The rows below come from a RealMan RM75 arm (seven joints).
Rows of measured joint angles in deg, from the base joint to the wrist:
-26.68 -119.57 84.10 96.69 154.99 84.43 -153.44
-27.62 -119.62 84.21 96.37 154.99 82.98 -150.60
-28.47 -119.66 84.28 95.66 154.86 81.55 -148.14
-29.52 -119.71 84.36 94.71 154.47 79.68 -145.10
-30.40 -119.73 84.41 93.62 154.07 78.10 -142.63
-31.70 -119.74 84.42 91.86 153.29 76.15 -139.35
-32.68 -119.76 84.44 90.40 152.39 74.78 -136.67
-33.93 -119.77 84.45 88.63 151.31 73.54 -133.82
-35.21 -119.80 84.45 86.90 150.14 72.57 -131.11
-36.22 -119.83 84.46 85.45 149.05 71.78 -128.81
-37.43 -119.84 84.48 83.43 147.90 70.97 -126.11
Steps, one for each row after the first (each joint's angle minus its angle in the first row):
-0.94 -0.05 0.11 -0.32 0.00 -1.45 2.84
-1.79 -0.09 0.18 -1.03 -0.13 -2.88 5.30
-2.84 -0.14 0.26 -1.98 -0.52 -4.75 8.34
-3.72 -0.16 0.31 -3.07 -0.92 -6.33 10.81
-5.02 -0.17 0.32 -4.83 -1.70 -8.28 14.09
-6.00 -0.19 0.34 -6.29 -2.60 -9.65 16.77
-7.25 -0.20 0.35 -8.06 -3.68 -10.89 19.62
-8.53 -0.23 0.35 -9.79 -4.85 -11.86 22.33
-9.54 -0.26 0.36 -11.24 -5.94 -12.65 24.63
-10.75 -0.27 0.38 -13.26 -7.09 -13.46 27.33

